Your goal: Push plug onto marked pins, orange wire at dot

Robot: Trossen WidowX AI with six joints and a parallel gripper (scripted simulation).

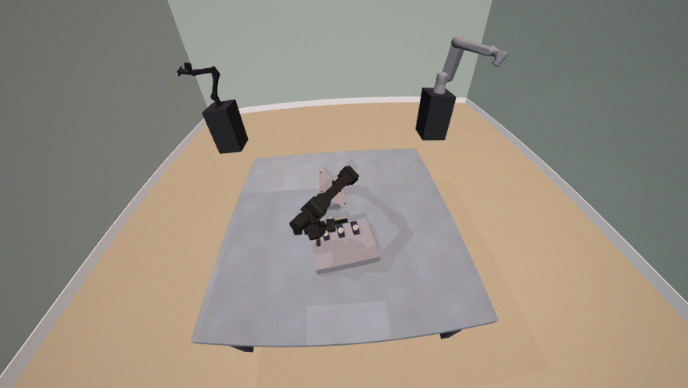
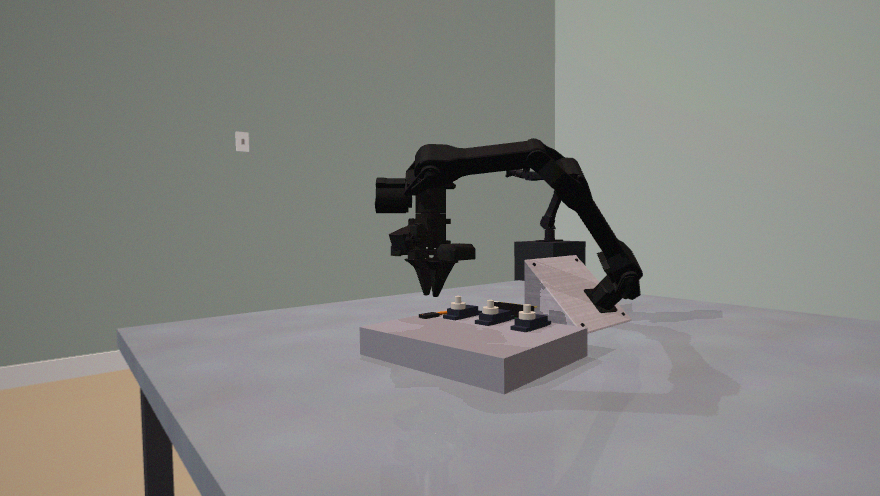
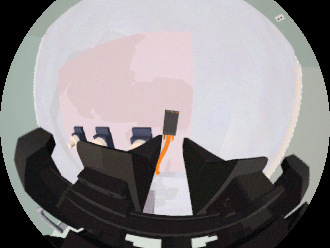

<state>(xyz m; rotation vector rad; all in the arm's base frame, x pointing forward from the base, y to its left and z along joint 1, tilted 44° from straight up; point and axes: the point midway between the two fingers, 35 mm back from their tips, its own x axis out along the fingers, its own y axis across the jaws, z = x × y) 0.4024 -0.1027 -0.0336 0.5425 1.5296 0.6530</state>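
My gripper tip is now 50 mm short of the pale holder slab, 130 mm to the right of it and 60 mm above it.
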